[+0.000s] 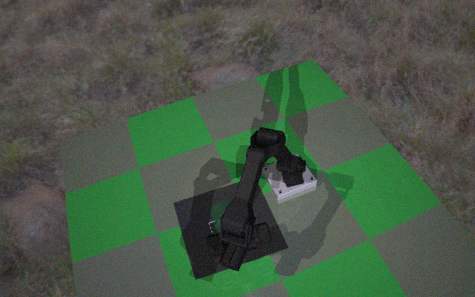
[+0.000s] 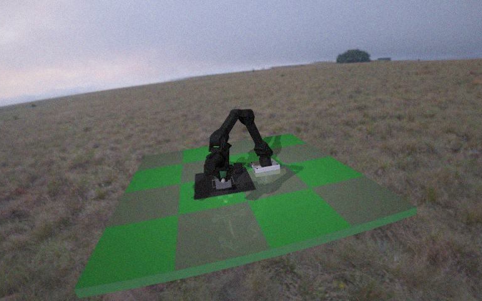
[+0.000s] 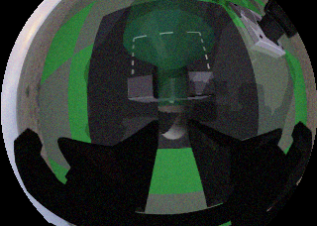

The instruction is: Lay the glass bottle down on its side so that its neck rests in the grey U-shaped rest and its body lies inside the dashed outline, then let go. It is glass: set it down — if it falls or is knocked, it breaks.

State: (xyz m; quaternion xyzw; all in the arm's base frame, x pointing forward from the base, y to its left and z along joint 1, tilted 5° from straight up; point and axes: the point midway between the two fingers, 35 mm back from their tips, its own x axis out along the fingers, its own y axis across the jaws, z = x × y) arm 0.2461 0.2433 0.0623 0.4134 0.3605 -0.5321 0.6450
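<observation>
Right now my gripper tip is 50 mm to the left of the green glass bottle. Also, from my gripper tip: dark mat: 10 mm ahead, 110 mm to the right, 60 mm below.
</observation>
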